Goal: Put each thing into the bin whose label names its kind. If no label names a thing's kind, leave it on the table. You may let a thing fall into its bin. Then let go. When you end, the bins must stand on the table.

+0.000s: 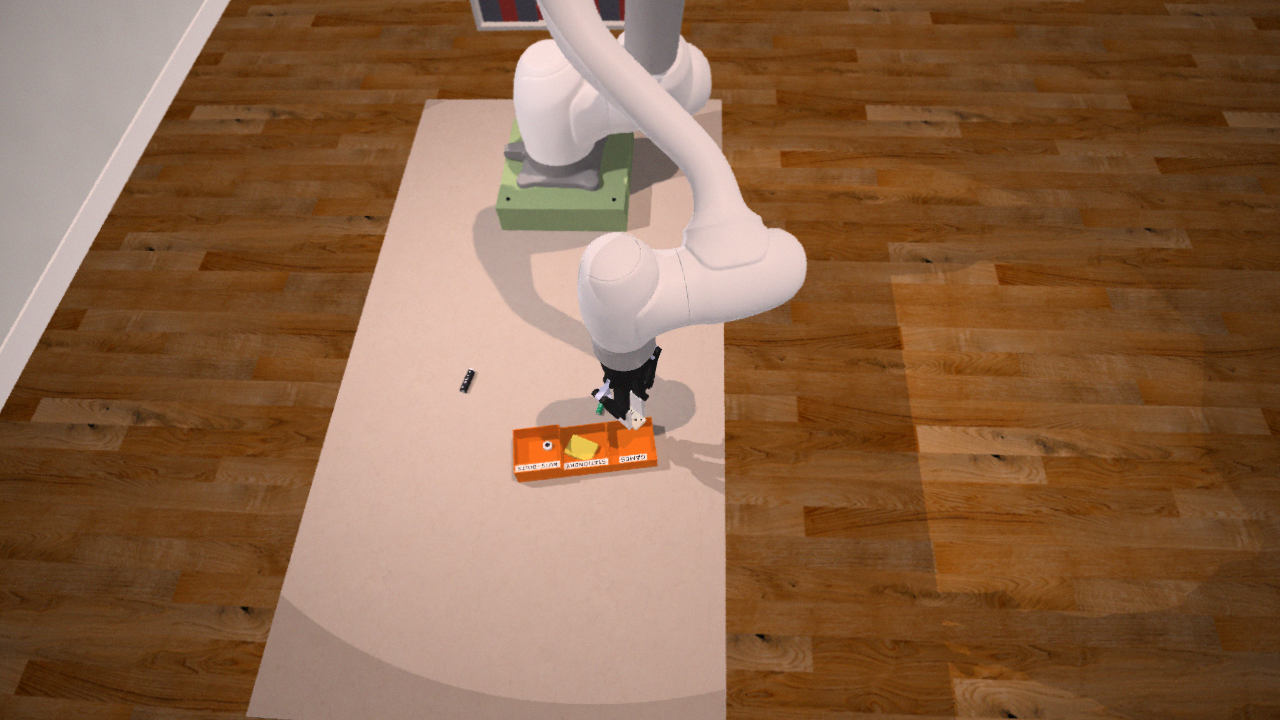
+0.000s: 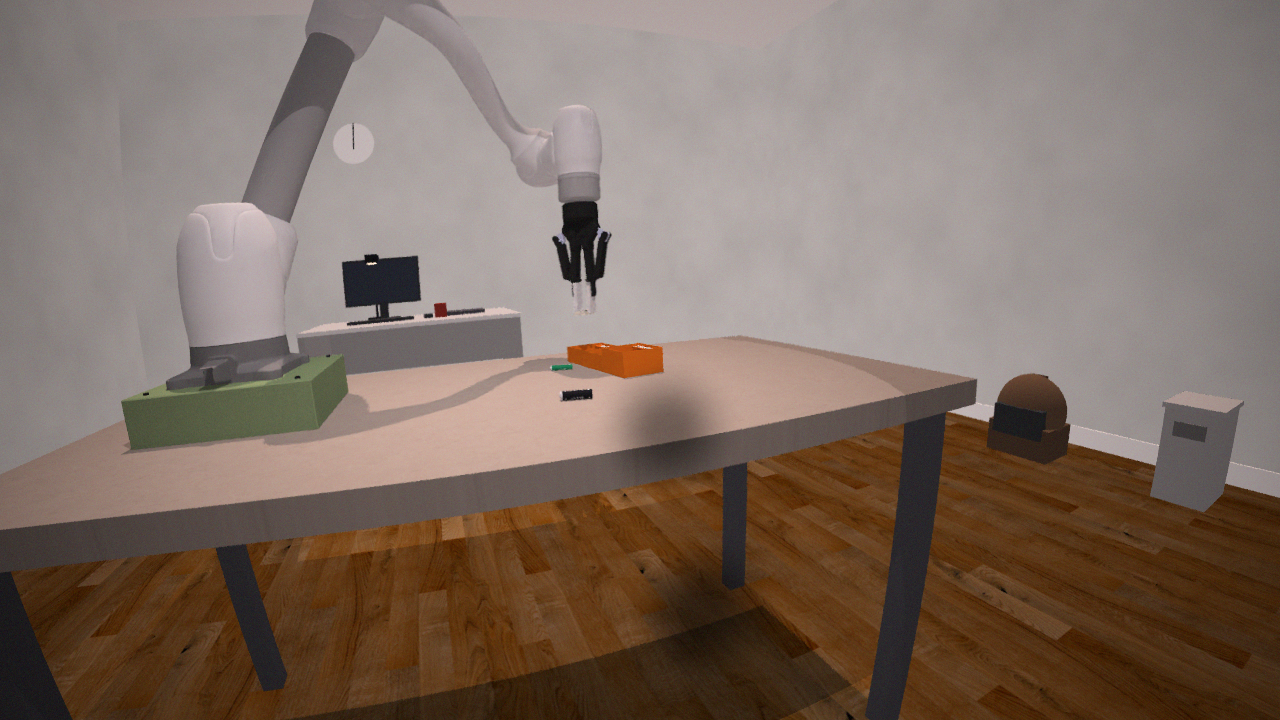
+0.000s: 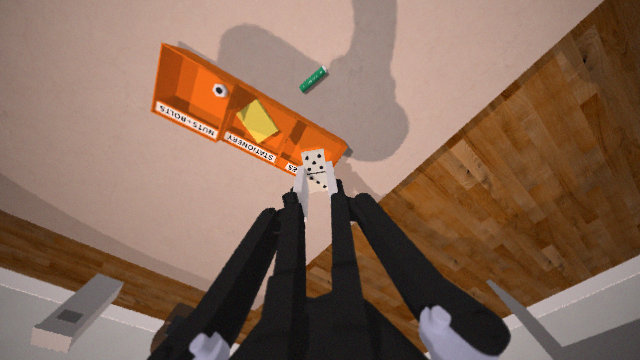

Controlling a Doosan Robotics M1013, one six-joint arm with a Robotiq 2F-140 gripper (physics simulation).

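Places are measured from the arm's base along level axes (x down, y ahead, z right), in centimetres.
Pixels of known places: gripper, fingertip midpoint: (image 1: 632, 417) (image 2: 585, 312) (image 3: 316, 174); arm's base at its link origin: (image 1: 563, 159) (image 2: 244, 374).
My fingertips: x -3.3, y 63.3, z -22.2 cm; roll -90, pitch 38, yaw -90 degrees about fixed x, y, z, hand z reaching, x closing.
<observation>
For each thing: its top centre in the pictures, then the offset to it from my fingertips. Level surfaces: height alone.
- white domino at its top centre: (image 3: 316, 173) (image 1: 630, 415) dz +0.3, dx -0.5, dy -0.2 cm
- nut at its top centre: (image 3: 219, 90) (image 1: 547, 445) dz +15.7, dx +9.0, dy +2.5 cm
- yellow block at its top centre: (image 3: 257, 122) (image 1: 581, 447) dz +9.4, dx +8.9, dy +2.6 cm
- green battery at its top centre: (image 3: 313, 79) (image 1: 601, 402) (image 2: 561, 364) dz +7.0, dx +9.5, dy -7.2 cm
- black battery at its top centre: (image 2: 575, 390) (image 1: 466, 378) dz +33.7, dx +9.1, dy -9.9 cm
- table at its surface level: dx +10.6 cm
My gripper (image 1: 633, 417) (image 2: 583, 310) (image 3: 316, 174) is shut on a white domino (image 3: 314, 163) with black dots and holds it high above the orange bins, near the GAMES end. The joined orange bins (image 1: 586, 471) (image 2: 637, 363) (image 3: 220, 136) stand on the table, labelled NUTS+BOLTS, STATIONERY and GAMES. A nut (image 1: 547, 445) (image 3: 219, 90) lies in the NUTS+BOLTS bin. A yellow block (image 1: 581, 446) (image 3: 257, 121) lies in the STATIONERY bin. A green battery (image 1: 600, 408) (image 2: 561, 368) (image 3: 313, 79) and a black battery (image 1: 467, 380) (image 2: 576, 394) lie on the table.
The table (image 1: 501, 573) (image 2: 447, 429) (image 3: 150, 200) carries the green robot base block (image 1: 563, 214) (image 2: 232, 416) at its far end. The green battery lies beside the bins, on the robot's side. A desk with a monitor (image 2: 381, 282) stands behind the table.
</observation>
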